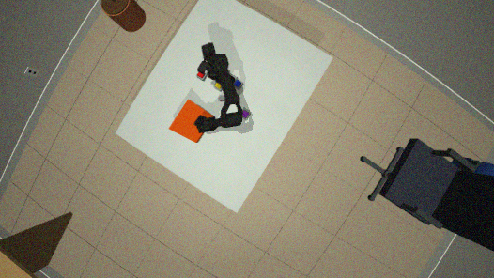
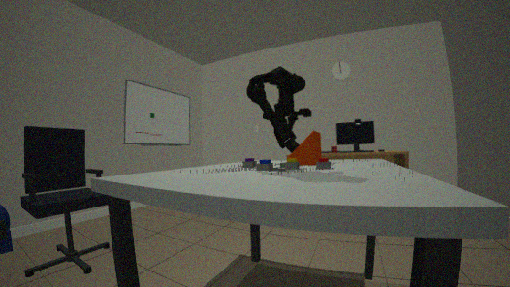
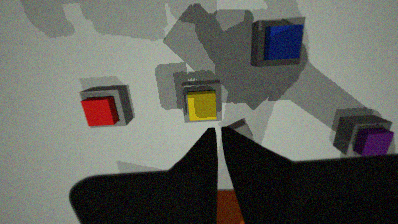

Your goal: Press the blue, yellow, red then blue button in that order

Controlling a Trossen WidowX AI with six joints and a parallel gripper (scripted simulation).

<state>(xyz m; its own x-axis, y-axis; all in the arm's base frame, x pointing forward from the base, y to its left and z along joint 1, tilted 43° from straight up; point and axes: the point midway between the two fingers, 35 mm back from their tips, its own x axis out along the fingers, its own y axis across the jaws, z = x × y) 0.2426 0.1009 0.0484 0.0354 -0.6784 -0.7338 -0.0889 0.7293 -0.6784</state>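
My gripper tip is now 100 mm above the yellow button, 10 mm to the right of it and 10 mm past it. The rest, counted from my gripper tip: blue button 100 mm below, 70 mm to the right, 60 mm ahead; then red button 130 mm to the left, 100 mm below, 20 mm behind; then small grey block 120 mm below, 70 mm behind, 40 mm to the right.
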